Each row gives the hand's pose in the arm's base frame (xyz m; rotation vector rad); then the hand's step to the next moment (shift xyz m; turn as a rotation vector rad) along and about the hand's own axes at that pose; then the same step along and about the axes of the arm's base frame.
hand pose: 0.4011 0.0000 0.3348 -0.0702 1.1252 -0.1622
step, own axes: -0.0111 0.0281 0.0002 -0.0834 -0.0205 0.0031
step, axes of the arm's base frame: -0.0019 0.0295 0.0061 -0.0342 -0.0066 0.0786
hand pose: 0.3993 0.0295 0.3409 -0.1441 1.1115 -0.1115
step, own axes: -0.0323 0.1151 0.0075 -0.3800 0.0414 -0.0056
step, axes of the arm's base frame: -0.0054 0.1190 0.0121 -0.1712 0.1018 0.3263
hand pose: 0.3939 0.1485 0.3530 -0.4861 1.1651 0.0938
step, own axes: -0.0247 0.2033 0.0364 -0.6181 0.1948 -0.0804
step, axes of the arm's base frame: -0.0434 0.2010 -0.0315 -0.3803 0.2498 0.4684
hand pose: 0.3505 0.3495 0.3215 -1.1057 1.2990 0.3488
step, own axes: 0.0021 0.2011 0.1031 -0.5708 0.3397 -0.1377
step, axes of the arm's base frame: -0.0900 0.1786 -0.1052 -0.5085 0.2569 0.3683
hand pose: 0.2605 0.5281 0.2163 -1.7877 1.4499 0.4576
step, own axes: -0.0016 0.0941 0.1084 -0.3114 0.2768 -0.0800
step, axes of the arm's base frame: -0.0684 0.0774 -0.0997 -0.3643 0.1318 0.1730
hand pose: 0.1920 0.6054 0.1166 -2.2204 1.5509 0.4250
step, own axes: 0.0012 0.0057 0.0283 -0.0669 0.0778 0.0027
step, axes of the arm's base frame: -0.0055 0.0110 -0.0262 -0.0959 0.0323 0.0171
